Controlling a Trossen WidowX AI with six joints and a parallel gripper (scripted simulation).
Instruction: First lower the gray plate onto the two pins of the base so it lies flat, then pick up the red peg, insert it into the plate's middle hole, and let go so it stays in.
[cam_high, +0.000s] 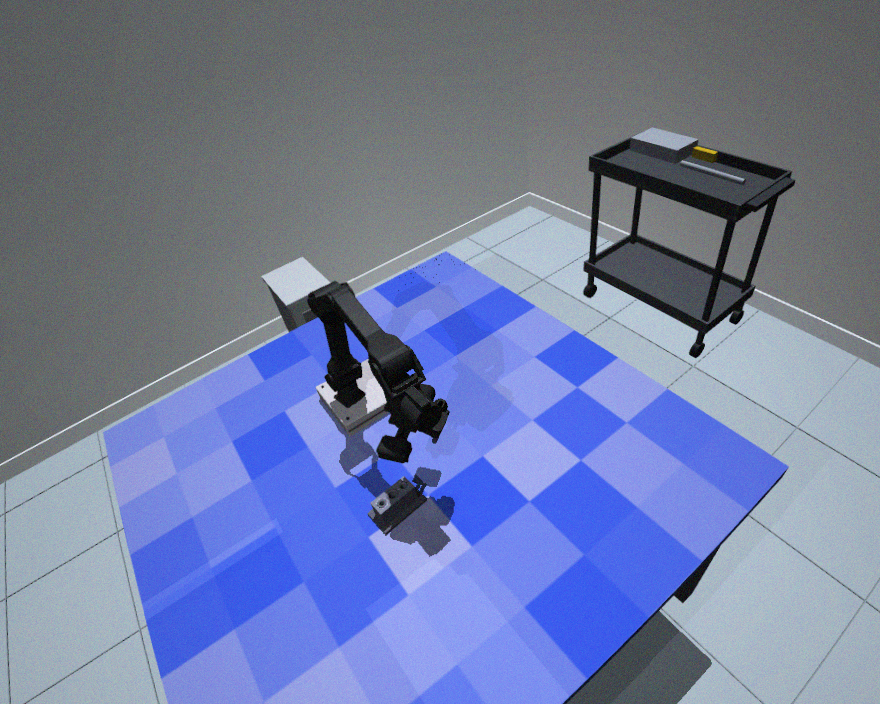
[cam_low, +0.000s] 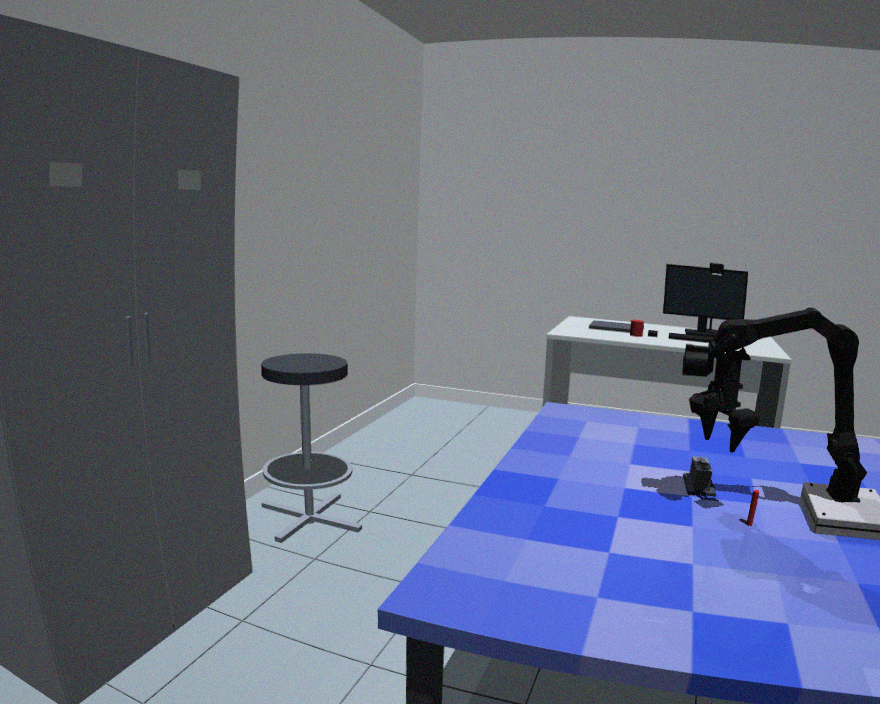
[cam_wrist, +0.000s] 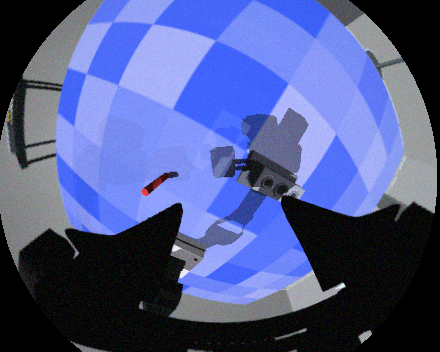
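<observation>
My gripper tip is now 11 cm to the right of the red peg, 10 cm above it and 7 cm past it. Round my gripper tip: gray base: 13 cm below, 9 cm to the right, 1 cm ahead; then gray plate: 9 cm to the right, 9 cm below, 1 cm ahead.
</observation>
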